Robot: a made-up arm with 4 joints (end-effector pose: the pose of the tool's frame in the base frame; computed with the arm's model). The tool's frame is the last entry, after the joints. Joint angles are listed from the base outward.
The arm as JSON. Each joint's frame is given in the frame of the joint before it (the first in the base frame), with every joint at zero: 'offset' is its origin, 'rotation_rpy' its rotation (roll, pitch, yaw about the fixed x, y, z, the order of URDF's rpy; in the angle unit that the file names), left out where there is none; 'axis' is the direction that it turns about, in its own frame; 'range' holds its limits. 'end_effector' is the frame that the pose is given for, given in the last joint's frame.
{
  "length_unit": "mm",
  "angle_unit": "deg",
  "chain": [
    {
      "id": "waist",
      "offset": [
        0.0,
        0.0,
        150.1
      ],
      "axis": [
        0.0,
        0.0,
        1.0
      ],
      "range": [
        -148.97,
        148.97
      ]
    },
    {
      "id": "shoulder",
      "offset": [
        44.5,
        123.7,
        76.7
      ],
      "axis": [
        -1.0,
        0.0,
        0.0
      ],
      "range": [
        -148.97,
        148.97
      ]
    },
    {
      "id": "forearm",
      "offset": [
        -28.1,
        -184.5,
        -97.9
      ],
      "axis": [
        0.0,
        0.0,
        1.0
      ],
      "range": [
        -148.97,
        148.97
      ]
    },
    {
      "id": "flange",
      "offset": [
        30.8,
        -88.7,
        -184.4
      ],
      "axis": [
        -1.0,
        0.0,
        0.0
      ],
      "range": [
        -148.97,
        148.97
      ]
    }
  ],
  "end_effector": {
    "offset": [
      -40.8,
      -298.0,
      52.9
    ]
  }
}
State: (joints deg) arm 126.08 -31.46 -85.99 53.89
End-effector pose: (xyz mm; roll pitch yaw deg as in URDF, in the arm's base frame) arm 147.6 -146.5 118.8 -51.44 31.37 40.78
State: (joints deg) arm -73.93 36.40 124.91 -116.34
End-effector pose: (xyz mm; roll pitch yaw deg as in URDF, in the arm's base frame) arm -348.1 -126.6 -121.2 139.22 29.12 57.00
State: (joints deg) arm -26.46 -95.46 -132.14 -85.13
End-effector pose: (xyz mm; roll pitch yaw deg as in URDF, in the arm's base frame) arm 222.8 673.3 216.5 -12.98 47.57 147.54
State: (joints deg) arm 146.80 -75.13 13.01 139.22
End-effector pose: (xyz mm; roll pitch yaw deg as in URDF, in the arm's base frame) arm -105.8 -220.1 175.0 -64.46 -12.57 150.19
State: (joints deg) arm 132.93 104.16 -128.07 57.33
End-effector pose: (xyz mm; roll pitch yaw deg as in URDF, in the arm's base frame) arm -2.9 -192.4 276.2 54.92 -49.76 -64.41
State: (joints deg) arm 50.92 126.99 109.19 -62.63
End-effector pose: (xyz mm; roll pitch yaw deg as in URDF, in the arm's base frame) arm 354.1 69.6 624.6 -140.94 48.97 -69.13
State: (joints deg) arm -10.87 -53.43 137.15 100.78
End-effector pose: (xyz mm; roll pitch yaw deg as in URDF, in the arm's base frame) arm 10.8 -1.1 62.3 -145.44 -33.11 140.20
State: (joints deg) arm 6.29 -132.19 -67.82 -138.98
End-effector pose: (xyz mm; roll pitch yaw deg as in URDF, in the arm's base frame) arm 40.2 607.4 473.1 -63.63 43.32 65.03
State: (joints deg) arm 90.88 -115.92 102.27 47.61
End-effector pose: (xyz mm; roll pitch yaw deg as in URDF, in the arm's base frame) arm -213.2 260.1 111.6 156.01 -61.51 -25.57
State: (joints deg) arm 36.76 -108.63 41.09 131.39
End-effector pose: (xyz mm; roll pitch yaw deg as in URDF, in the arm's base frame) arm -213.2 137.7 181.4 -17.29 -38.52 21.19
